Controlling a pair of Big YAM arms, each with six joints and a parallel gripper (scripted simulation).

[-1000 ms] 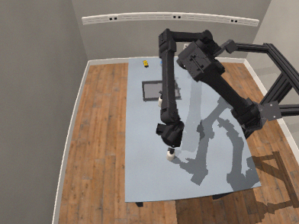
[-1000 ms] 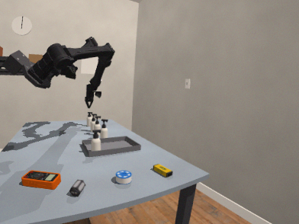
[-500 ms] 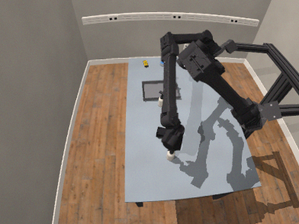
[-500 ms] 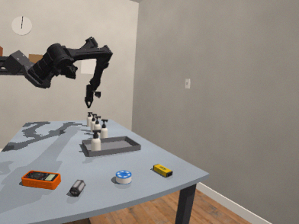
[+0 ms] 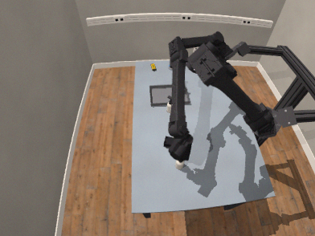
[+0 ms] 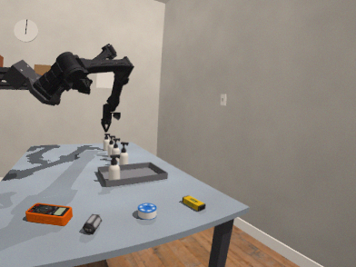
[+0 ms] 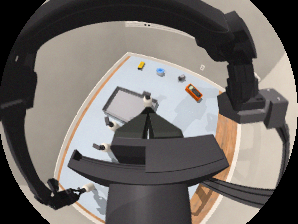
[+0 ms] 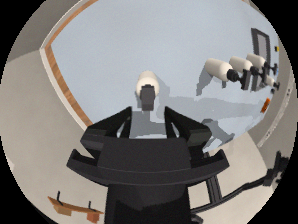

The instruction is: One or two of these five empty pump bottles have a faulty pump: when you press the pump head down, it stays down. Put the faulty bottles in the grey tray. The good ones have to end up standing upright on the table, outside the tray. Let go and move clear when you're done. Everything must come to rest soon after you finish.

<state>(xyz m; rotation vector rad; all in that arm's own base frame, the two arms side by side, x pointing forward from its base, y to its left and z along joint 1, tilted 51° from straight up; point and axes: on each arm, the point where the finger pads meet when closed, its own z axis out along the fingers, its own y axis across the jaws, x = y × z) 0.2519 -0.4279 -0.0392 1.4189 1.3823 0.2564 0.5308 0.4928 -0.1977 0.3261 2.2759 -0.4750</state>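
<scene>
Now: the grey tray 600 mm to the right of my right hand, 140 mm below it and 10 mm behind it. Round my right hand: blue-and-white roll: 960 mm to the right, 130 mm below, 90 mm behind; then yellow tool: 980 mm to the right, 140 mm below, 90 mm ahead; then orange multimeter: 880 mm to the right, 380 mm behind, 130 mm below.
</scene>
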